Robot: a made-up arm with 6 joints.
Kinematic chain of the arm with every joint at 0, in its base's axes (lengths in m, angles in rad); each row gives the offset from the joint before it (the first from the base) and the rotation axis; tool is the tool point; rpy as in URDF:
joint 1: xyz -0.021 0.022 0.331 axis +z
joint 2: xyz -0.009 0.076 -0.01 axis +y
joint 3: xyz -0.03 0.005 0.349 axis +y
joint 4: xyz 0 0.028 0.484 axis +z
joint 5: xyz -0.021 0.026 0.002 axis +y
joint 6: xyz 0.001 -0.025 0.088 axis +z
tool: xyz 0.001 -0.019 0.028 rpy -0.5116 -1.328 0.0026
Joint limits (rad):
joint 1: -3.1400..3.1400
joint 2: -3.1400..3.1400
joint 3: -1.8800..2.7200
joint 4: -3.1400..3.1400
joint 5: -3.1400..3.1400
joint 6: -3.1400..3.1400
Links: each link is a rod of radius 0.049 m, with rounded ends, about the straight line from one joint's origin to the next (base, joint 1, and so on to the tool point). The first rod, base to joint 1, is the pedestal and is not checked.
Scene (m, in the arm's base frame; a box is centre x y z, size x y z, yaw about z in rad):
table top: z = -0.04
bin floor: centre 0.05 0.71 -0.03 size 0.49 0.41 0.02 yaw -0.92
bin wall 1: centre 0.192 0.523 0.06 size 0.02 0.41 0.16 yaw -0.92
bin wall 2: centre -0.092 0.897 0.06 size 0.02 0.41 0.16 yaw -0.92
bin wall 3: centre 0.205 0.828 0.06 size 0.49 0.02 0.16 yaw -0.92
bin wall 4: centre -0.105 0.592 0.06 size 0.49 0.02 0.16 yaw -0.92
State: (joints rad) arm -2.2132 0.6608 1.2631 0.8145 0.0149 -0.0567
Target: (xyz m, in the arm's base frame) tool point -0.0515 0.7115 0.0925
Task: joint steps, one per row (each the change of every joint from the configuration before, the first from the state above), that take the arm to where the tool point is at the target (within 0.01 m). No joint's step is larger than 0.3 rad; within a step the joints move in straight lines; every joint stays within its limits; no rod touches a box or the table.
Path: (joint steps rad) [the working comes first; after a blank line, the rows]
Joints at the target: -1.4700 -0.8832 -1.4005 0.6213 -0.6827 -0.1730
Straight joint move there: clear.

1: 0.0826 -0.1716 -0.2960 -0.0215 -0.0775 -0.0129
2: 0.0826 -0.1715 -0.2959 -0.0214 -0.0775 -0.0129
3: 0.0825 -0.1716 -0.2960 -0.0215 -0.0775 -0.0130
4: 0.0826 -0.1715 -0.2959 -0.0215 -0.0776 -0.0129
5: 0.0826 -0.1716 -0.2960 -0.0214 -0.0775 -0.0129
6: 0.0826 -0.1715 -0.2959 -0.0215 -0.0775 -0.0129
7: 0.0826 -0.1716 -0.2960 -0.0214 -0.0775 -0.0129
8: 0.0825 -0.1715 -0.2959 -0.0215 -0.0775 -0.0130
9: 0.0826 -0.1716 -0.2960 -0.0215 -0.0775 -0.0129

